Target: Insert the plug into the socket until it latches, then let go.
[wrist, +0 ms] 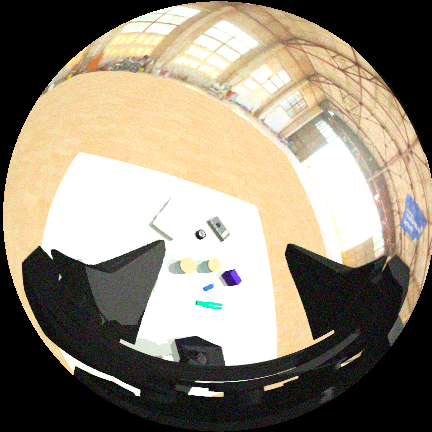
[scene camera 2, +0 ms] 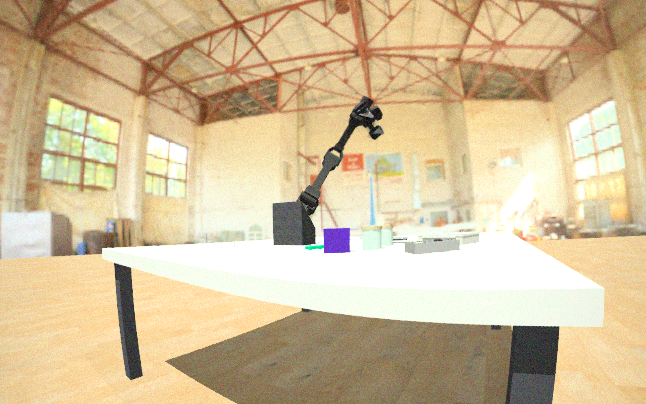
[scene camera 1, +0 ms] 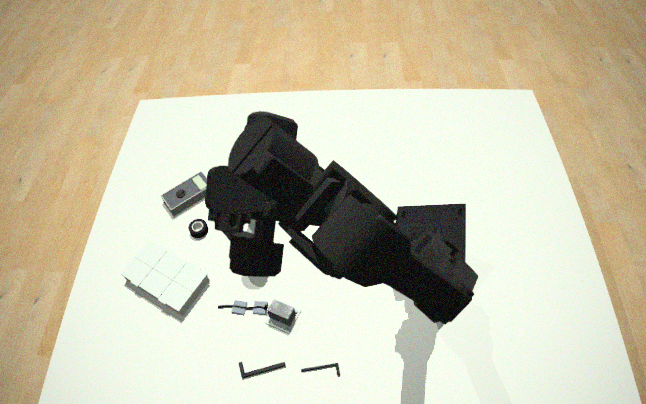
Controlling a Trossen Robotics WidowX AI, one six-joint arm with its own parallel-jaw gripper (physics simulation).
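Frame: origin at the arm's base, x back, y up, z left, level; metres.
Where they show: gripper, between the fingertips: (wrist: 227, 248) (scene camera 2: 378, 125); arm's base, origin of its link: (wrist: 198, 357) (scene camera 2: 297, 218) (scene camera 1: 426, 246).
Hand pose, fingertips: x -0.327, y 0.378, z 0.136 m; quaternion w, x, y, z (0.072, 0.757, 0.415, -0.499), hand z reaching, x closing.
Observation:
Things, the pixels of their top centre, and the offset from my fingertips. "spot": a spot on its surface instead.
- grey block, centre of its top: (scene camera 1: 278, 308) dy -0.444, dx +0.009, dz -0.039 m
- black cable, a spot on its surface: (scene camera 1: 225, 306) spot: dy -0.483, dx -0.118, dz -0.064 m
- pale tiled block, centre of its top: (scene camera 1: 162, 273) (scene camera 2: 447, 232) (wrist: 174, 214) dy -0.454, dx -0.270, dz -0.136 m
- black ring-shaped part, a spot on its surface: (scene camera 1: 198, 230) (wrist: 199, 233) spot: dy -0.470, dx -0.203, dz -0.265 m
- grey meter, centre of its top: (scene camera 2: 432, 239) (scene camera 1: 186, 189) (wrist: 220, 226) dy -0.459, dx -0.252, dz -0.390 m
- purple cube, centre of its top: (scene camera 2: 336, 228) (wrist: 235, 276) dy -0.420, dx +0.012, dz -0.405 m
- green tweezers, centre of its top: (wrist: 210, 304) dy -0.476, dx +0.127, dz -0.283 m
A grey block (scene camera 1: 281, 310) sits at a pale base plate in scene camera 1, below the arm. A black cable (scene camera 1: 225, 306) runs left from it past two small blue-grey pieces (scene camera 1: 239, 307) (scene camera 1: 260, 307). I take these for the plug and socket parts, but cannot tell which is the plug or whether it sits in the socket. They do not show clearly in the wrist view. My gripper (scene camera 2: 379, 122) (wrist: 227, 248) is open and empty, high above the table, its two fingers wide apart. In scene camera 1 the arm hides the space between its fingertips.
A pale tiled block (scene camera 1: 167, 279), a black ring-shaped part (scene camera 1: 198, 228) (wrist: 200, 234) and a grey meter (scene camera 1: 184, 194) (wrist: 218, 227) lie left. Two round jars (wrist: 187, 265) (wrist: 213, 264), a purple cube (scene camera 2: 337, 240) (wrist: 232, 277) and green tweezers (wrist: 208, 304) are on the table. Hex keys (scene camera 1: 263, 371) (scene camera 1: 322, 368) lie in front.

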